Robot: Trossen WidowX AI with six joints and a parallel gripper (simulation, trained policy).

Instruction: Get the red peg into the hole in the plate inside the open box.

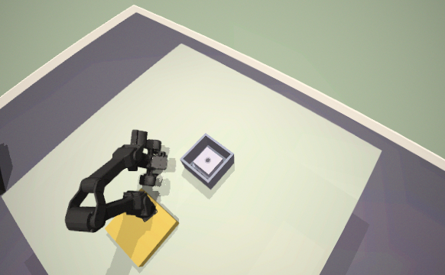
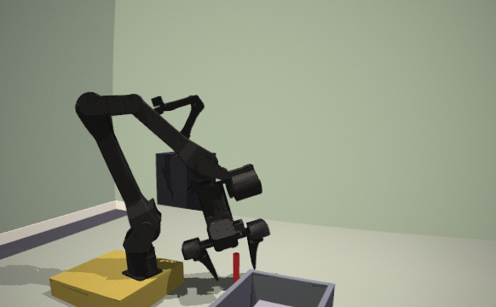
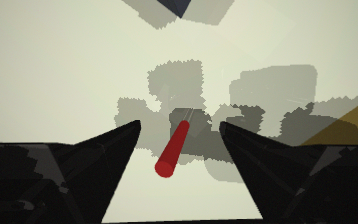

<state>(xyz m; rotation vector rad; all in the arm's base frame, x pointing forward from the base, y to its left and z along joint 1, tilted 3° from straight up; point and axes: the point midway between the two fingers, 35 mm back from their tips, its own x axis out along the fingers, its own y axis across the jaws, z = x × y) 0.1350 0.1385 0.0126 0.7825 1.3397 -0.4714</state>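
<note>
The red peg is 1 cm to the left of my gripper tip and 1 cm behind it. From my gripper tip the other things lie so: grey box 17 cm ahead, 13 cm to the right, 1 cm below.
</note>
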